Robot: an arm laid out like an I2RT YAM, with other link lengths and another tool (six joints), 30 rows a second.
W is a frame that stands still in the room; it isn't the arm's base.
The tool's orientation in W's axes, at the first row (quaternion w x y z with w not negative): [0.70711, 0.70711, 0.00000, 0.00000]
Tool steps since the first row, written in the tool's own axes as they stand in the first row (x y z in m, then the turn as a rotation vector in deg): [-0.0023, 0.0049, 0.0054, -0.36, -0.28, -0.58]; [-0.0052, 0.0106, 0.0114, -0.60, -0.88, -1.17]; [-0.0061, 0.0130, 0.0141, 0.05, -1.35, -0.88]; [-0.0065, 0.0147, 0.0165, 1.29, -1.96, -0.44]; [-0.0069, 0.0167, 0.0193, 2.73, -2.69, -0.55]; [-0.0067, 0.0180, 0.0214, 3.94, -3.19, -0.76]
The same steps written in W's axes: [-0.0023, -0.0054, 0.0049, -0.36, 0.58, -0.28]; [-0.0052, -0.0114, 0.0106, -0.60, 1.17, -0.88]; [-0.0061, -0.0141, 0.0130, 0.05, 0.88, -1.35]; [-0.0065, -0.0165, 0.0147, 1.29, 0.44, -1.96]; [-0.0069, -0.0193, 0.0167, 2.73, 0.55, -2.69]; [-0.0067, -0.0214, 0.0180, 3.94, 0.76, -3.19]
